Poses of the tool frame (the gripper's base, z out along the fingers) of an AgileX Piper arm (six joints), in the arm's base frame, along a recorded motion.
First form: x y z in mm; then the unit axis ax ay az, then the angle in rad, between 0 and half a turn.
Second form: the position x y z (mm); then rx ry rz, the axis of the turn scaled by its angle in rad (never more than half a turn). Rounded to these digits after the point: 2 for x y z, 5 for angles.
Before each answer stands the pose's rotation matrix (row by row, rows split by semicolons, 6 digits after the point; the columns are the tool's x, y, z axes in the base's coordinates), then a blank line. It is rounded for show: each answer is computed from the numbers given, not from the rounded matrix.
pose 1, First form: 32.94 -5.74 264.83 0.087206 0.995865 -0.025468 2.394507
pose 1, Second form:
-0.720488 0.167867 0.672843; 0.133256 0.985691 -0.103227; -0.680544 0.015286 -0.732548

32.94 -5.74 264.83 0.20882 2.38460 -0.06098
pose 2, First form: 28.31 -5.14 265.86 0.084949 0.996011 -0.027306 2.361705
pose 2, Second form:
-0.698645 0.163969 0.696426; 0.125566 0.986377 -0.106270; -0.704363 0.013202 -0.709717

28.31 -5.14 265.86 0.20062 2.35228 -0.06449
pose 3, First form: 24.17 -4.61 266.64 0.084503 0.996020 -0.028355 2.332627
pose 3, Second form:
-0.678178 0.162779 0.716644; 0.121745 0.986571 -0.108880; -0.724744 0.013408 -0.688888

24.17 -4.61 266.64 0.19711 2.32334 -0.06614
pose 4, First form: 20.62 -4.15 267.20 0.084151 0.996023 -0.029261 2.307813
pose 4, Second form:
-0.660241 0.161815 0.733415; 0.118481 0.986728 -0.111044; -0.741649 0.013580 -0.670650

20.62 -4.15 267.20 0.19420 2.29864 -0.06753
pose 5, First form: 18.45 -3.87 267.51 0.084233 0.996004 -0.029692 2.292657
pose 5, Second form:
-0.648999 0.161620 0.743424; 0.117047 0.986752 -0.112338; -0.751732 0.014109 -0.659318

18.45 -3.87 267.51 0.19312 2.28349 -0.06807
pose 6, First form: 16.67 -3.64 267.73 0.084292 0.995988 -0.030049 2.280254
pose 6, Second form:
-0.639689 0.161442 0.751488; 0.115845 0.986775 -0.113378; -0.759854 0.014529 -0.649931

16.67 -3.64 267.73 0.19221 2.27111 -0.06852
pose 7, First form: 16.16 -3.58 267.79 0.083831 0.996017 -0.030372 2.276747
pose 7, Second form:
-0.637171 0.160779 0.753766; 0.114554 0.986892 -0.113672; -0.762162 0.013918 -0.647237

16.16 -3.58 267.79 0.19086 2.26768 -0.06915
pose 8, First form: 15.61 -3.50 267.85 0.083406 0.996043 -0.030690 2.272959
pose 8, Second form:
-0.634421 0.160162 0.756213; 0.113302 0.987000 -0.113988; -0.764639 0.013364 -0.644320

15.61 -3.50 267.85 0.18958 2.26396 -0.06976
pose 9, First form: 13.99 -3.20 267.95 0.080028 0.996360 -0.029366 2.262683
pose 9, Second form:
-0.627501 0.153221 0.763391; 0.107995 0.988097 -0.109551; -0.771090 0.013699 -0.636579

13.99 -3.20 267.95 0.18108 2.25445 -0.06645
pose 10, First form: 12.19 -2.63 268.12 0.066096 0.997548 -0.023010 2.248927
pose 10, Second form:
-0.620229 0.125216 0.774362; 0.089378 0.992029 -0.088825; -0.779312 0.014119 -0.626477

12.19 -2.63 268.12 0.14865 2.24341 -0.05175
